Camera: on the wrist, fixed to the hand. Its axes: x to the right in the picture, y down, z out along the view.
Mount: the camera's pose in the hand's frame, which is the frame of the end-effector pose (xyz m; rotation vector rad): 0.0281 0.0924 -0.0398 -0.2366 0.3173 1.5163
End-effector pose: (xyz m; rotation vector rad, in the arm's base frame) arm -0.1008 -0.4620 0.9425 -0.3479 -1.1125 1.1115
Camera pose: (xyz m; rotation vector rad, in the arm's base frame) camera -0.1163 -0.3850 0.8737 -1.6594 -0.5587 2.0912
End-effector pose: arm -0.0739 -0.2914 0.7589 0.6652 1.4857 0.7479
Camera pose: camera -0.1180 -0.2145 0.8142 1.5278 0.9015 2.1963
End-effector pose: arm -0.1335 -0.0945 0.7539 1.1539 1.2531 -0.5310
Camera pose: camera -0.0655 -0.0163 0.7672 1.6283 0.3693 0.9234
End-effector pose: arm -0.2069 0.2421 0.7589 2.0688 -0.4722 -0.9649
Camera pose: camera -0.1587 0.1878 0.8340 1.0508 -1.3435 0.2190
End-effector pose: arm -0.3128 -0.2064 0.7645 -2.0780 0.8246 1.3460
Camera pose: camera -0.3473 -0.3028 0.7438 1.1674 -1.9454 -1.2199
